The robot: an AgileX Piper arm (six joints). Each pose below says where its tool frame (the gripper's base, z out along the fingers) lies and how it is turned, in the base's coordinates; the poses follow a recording.
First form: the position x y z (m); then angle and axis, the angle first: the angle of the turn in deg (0 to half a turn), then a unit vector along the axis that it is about.
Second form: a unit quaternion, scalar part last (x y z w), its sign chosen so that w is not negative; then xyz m. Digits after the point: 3 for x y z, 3 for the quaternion.
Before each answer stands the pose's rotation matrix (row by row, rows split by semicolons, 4 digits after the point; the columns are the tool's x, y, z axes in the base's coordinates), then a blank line. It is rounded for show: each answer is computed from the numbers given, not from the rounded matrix.
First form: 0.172 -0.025 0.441 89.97 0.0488 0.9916 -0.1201
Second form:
0.0029 0.1685 0.9857; -0.0717 0.9832 -0.1678; -0.9974 -0.0702 0.0149

0.034 0.701 -0.085 0.707 0.172 -0.025 0.441
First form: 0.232 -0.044 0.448 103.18 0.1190 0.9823 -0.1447
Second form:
-0.2106 0.2844 0.9353; 0.0027 0.9569 -0.2904; -0.9776 -0.0587 -0.2023

0.093 0.770 -0.113 0.621 0.232 -0.044 0.448
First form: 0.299 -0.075 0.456 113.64 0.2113 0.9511 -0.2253
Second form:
-0.3384 0.4879 0.8046; 0.0752 0.8663 -0.4938; -0.9380 -0.1066 -0.3299

0.177 0.796 -0.189 0.547 0.299 -0.075 0.456
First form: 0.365 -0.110 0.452 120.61 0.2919 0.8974 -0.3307
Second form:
-0.3806 0.6800 0.6267; 0.1107 0.7063 -0.6992; -0.9181 -0.1967 -0.3441

0.254 0.780 -0.287 0.495 0.365 -0.110 0.452
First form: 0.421 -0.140 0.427 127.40 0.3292 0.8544 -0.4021
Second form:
-0.4332 0.7715 0.4660; 0.1327 0.5659 -0.8137; -0.8915 -0.2907 -0.3475

0.295 0.766 -0.360 0.443 0.421 -0.140 0.427
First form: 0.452 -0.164 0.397 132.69 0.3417 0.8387 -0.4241
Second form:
-0.4821 0.7926 0.3733; 0.1692 0.5023 -0.8480; -0.8596 -0.3457 -0.3762

0.313 0.768 -0.388 0.401 0.452 -0.164 0.397
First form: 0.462 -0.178 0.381 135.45 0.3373 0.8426 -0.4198
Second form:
-0.5178 0.7813 0.3486; 0.1923 0.5033 -0.8424; -0.8336 -0.3692 -0.4108

0.312 0.780 -0.388 0.379 0.462 -0.178 0.381
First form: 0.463 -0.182 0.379 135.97 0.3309 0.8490 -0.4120
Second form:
-0.5308 0.7692 0.3557; 0.1966 0.5200 -0.8312; -0.8244 -0.3713 -0.4272

0.307 0.787 -0.382 0.375 0.463 -0.182 0.379
